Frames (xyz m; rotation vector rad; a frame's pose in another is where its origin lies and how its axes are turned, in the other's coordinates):
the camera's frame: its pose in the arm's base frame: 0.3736 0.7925 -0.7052 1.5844 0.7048 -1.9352
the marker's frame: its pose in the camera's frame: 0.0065 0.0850 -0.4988 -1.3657 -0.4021 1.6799
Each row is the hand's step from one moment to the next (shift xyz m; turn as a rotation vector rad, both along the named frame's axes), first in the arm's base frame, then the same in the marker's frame.
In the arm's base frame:
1: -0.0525 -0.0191 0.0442 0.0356 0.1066 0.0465
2: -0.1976 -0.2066 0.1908 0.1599 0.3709 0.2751
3: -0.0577 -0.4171 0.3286 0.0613 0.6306 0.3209
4: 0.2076 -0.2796 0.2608 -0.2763 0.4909 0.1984
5: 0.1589 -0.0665 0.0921 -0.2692 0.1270 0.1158
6: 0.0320 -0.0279 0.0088 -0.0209 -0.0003 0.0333
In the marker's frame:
1: -0.0557 -0.0137 0.0422 0.0098 0.1209 0.0083
2: -0.1928 -0.1670 0.2304 0.0495 0.4663 0.1375
3: -0.0477 -0.2851 0.4492 -0.0951 0.6998 0.0753
4: 0.2004 -0.1262 0.3649 -0.3801 0.4600 -0.0236
5: 0.1489 0.0029 0.1264 -0.3018 0.0995 0.0325
6: 0.0340 -0.0160 0.0217 -0.0261 0.0065 0.0287

